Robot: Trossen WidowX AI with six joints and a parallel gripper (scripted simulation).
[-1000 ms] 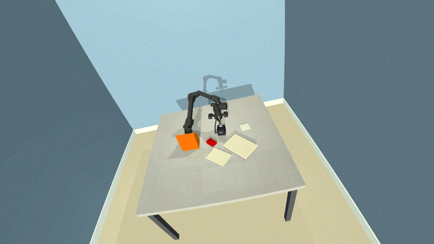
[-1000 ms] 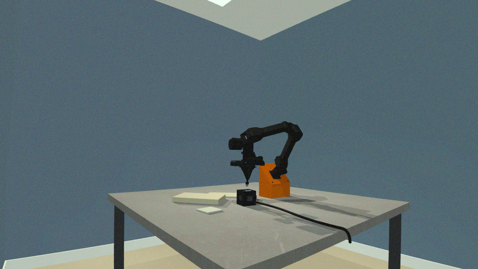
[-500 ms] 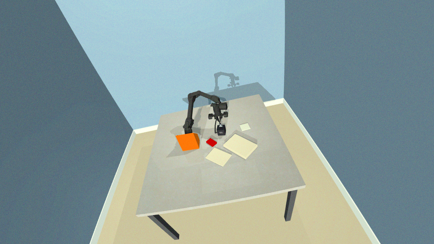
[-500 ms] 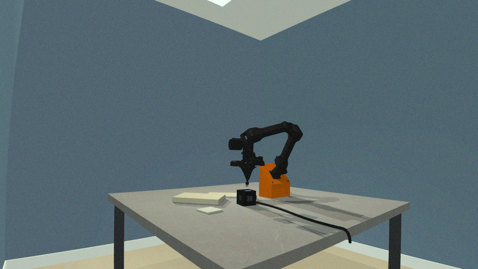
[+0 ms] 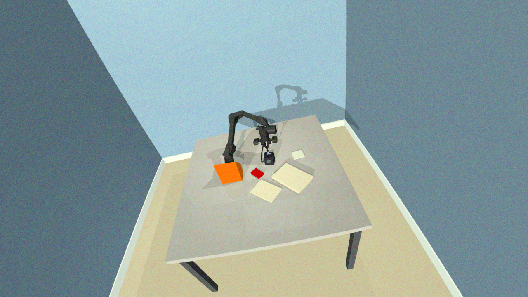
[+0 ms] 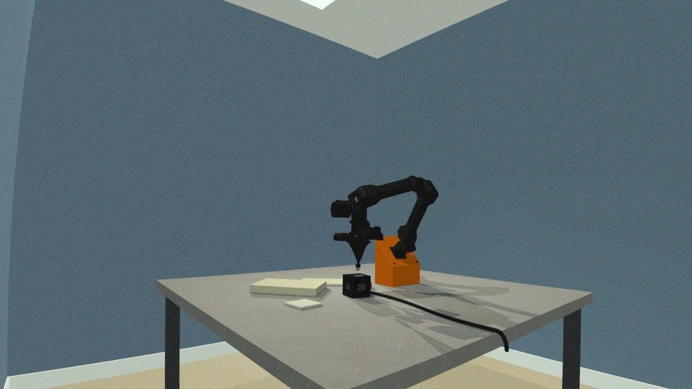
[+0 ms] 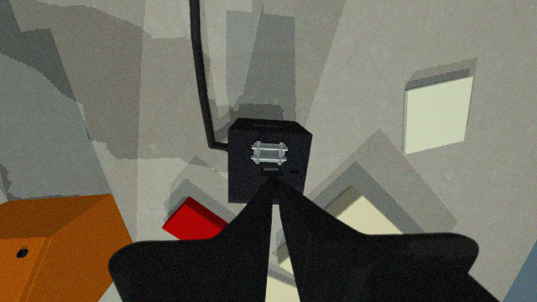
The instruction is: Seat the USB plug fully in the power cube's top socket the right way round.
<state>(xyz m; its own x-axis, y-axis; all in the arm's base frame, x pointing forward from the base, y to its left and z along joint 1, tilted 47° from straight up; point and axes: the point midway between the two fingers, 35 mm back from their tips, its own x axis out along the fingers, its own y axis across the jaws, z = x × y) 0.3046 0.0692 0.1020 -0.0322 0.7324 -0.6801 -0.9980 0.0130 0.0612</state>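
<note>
My gripper tip is now 60 mm above the silver-framed usb socket. Round my gripper tip: usb plug: 20 mm below; small cream tile: 240 mm ahead, 130 mm below, 20 mm to the left; red block: 140 mm to the right, 120 mm below, 110 mm behind.
</note>
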